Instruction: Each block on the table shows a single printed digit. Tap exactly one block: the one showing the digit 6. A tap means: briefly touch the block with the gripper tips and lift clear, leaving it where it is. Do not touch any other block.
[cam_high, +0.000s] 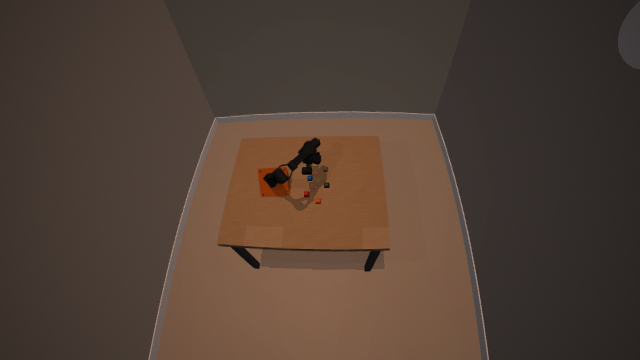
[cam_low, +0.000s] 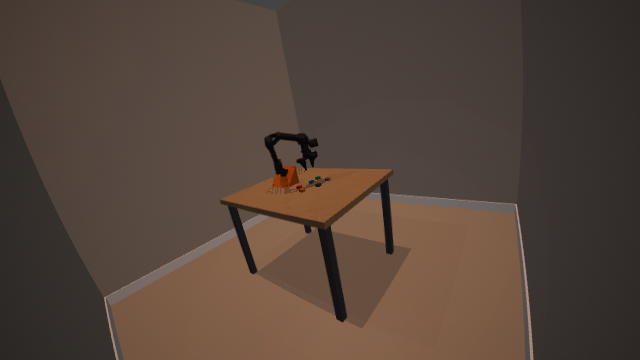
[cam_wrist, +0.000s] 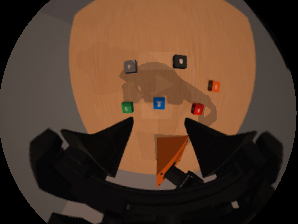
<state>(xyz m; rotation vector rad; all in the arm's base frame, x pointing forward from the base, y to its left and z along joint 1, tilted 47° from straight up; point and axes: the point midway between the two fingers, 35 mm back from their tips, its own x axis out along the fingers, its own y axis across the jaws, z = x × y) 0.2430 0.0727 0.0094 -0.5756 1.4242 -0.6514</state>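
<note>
Right now my gripper tip is 11 cm above the blue block. Also, from my gripper tip: black block (11 cm ahead, 7 cm to the right, 11 cm below); then green block (1 cm behind, 9 cm to the left, 11 cm below); then grey block (10 cm ahead, 7 cm to the left, 11 cm below).
</note>
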